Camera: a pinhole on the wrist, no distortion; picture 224 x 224 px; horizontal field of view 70.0 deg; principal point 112.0 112.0 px. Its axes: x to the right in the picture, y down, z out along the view. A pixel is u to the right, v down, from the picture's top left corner.
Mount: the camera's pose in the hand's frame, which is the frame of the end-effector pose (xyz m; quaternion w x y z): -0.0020 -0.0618 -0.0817 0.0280 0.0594 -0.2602 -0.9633
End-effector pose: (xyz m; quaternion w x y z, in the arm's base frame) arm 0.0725 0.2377 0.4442 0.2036 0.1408 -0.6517 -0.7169
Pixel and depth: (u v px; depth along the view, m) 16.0 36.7 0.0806
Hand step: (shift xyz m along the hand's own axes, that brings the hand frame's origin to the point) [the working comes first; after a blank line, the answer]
In the camera's frame: -0.0484 -0.0379 0.0806

0.0347 0.0152 -0.0269
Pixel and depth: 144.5 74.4 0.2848
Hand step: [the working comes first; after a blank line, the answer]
In the camera's frame: 0.0579 -0.0669 0.2848

-0.0977 0.1329 0.1230
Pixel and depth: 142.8 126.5 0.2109
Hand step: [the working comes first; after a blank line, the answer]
In the camera's frame: 0.0406 0.0191 0.2109

-0.0690 0.0233 0.1047
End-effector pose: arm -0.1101 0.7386 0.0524 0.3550 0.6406 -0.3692 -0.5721
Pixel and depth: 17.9 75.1 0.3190
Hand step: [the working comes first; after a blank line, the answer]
In the camera's frame: -0.1877 -0.0736 0.3190

0.1412 0.1765 0.1735
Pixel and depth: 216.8 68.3 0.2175
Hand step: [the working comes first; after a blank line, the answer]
In the camera's frame: 0.1425 -0.0594 0.2175

-0.1727 0.0857 0.0606
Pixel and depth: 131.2 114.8 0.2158
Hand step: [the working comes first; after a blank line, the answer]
In the camera's frame: 0.0259 0.0038 0.2158

-0.0554 0.0402 0.1027
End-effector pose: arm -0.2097 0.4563 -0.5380 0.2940 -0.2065 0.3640 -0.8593
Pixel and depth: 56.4 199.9 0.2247
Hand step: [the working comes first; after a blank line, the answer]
In the camera's frame: -0.0781 0.1235 0.2247

0.0493 -0.0498 0.1811
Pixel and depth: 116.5 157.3 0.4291
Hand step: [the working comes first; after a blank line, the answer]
In the camera's frame: 0.0121 0.1215 0.4291

-0.0665 0.0460 0.3464
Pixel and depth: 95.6 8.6 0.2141
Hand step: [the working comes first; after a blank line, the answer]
In the camera's frame: -0.0220 -0.1384 0.2141

-0.0110 0.1661 0.0342
